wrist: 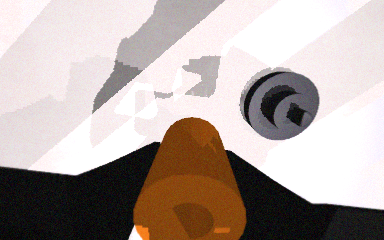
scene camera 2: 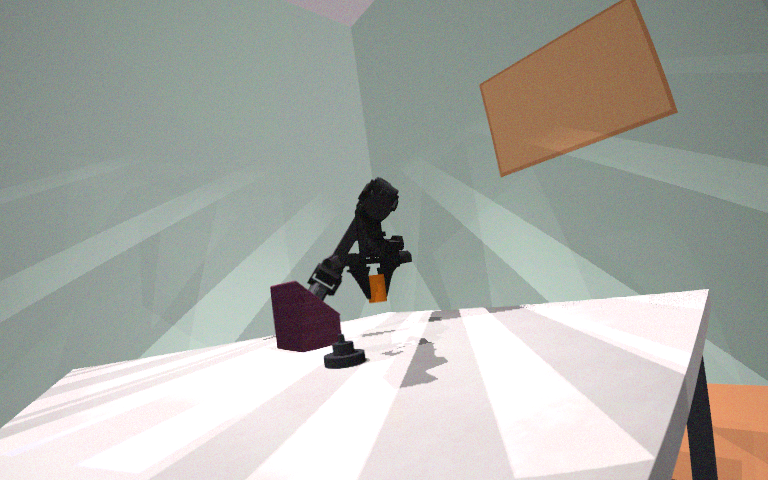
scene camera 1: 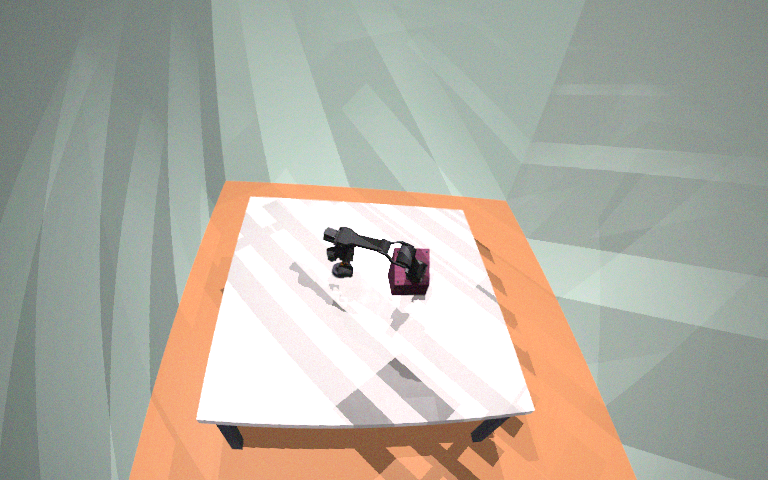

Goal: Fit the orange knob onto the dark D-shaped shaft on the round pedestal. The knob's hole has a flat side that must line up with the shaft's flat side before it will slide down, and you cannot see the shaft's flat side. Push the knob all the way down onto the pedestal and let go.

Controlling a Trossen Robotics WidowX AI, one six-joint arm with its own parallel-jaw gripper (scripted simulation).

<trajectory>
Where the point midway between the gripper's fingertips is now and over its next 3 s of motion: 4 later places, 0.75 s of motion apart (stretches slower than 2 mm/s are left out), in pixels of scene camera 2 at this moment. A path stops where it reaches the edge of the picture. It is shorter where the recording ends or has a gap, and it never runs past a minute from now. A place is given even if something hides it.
My gripper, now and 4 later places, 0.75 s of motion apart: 377,298; 354,309; 340,324; 340,329; 339,328
</trajectory>
